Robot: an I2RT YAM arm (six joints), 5 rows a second.
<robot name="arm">
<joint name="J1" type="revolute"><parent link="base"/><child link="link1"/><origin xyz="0 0 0.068" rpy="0 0 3.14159"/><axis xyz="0 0 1"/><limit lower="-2.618" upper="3.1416"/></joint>
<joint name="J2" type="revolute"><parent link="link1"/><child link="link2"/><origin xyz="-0.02 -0.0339 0.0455" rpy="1.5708 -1.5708 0"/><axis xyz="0 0 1"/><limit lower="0" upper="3.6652"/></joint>
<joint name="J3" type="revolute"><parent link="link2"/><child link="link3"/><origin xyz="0 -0.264 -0.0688" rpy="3.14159 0 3.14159"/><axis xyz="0 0 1"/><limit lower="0" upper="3.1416"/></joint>
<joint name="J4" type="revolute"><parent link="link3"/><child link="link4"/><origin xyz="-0.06 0.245 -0.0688" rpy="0 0 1.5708"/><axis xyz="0 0 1"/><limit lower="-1.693" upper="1.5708"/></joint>
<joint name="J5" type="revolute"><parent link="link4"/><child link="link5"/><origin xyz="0.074 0.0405 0.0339" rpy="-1.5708 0 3.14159"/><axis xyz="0 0 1"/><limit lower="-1.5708" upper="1.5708"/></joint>
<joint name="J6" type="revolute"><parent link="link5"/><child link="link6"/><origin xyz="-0.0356 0 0.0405" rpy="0 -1.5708 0"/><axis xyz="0 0 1"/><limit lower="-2.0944" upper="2.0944"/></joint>
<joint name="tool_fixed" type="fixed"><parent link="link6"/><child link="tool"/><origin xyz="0 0 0"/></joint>
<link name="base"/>
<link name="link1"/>
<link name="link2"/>
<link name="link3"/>
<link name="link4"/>
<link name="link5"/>
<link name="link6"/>
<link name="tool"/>
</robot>
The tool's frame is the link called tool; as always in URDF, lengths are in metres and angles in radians.
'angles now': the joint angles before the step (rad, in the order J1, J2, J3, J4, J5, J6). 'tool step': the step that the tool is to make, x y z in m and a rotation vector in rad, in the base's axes. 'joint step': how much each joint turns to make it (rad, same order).
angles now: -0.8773, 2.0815, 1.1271, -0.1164, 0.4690, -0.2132
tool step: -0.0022, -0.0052, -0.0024, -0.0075, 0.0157, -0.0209
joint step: -0.0112, 0.0160, 0.0142, -0.0025, 0.0195, 0.0005
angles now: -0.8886, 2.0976, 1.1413, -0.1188, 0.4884, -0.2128
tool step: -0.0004, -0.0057, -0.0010, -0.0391, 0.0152, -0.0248
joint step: -0.0066, 0.0146, 0.0105, 0.0260, 0.0406, -0.0020
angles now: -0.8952, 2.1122, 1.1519, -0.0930, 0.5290, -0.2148
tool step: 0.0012, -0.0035, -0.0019, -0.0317, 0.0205, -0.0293
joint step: 0.0003, 0.0171, 0.0136, 0.0105, 0.0458, 0.0092
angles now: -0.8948, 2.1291, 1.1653, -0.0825, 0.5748, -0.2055
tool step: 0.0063, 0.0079, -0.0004, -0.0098, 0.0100, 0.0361
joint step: 0.0252, -0.0074, -0.0189, 0.0234, 0.0065, -0.0196
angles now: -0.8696, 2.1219, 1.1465, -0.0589, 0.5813, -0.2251
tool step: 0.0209, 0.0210, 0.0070, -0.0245, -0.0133, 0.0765
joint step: 0.0749, -0.0296, -0.0227, 0.0234, 0.0049, -0.0058
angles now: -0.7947, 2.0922, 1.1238, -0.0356, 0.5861, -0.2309
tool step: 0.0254, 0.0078, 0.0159, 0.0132, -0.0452, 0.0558
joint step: 0.0553, -0.0074, 0.0694, -0.0674, -0.0346, 0.0258
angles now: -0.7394, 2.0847, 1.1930, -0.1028, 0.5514, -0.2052
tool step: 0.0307, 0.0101, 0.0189, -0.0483, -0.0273, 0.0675
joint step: 0.0677, -0.0001, 0.0735, -0.0148, 0.0157, -0.0127
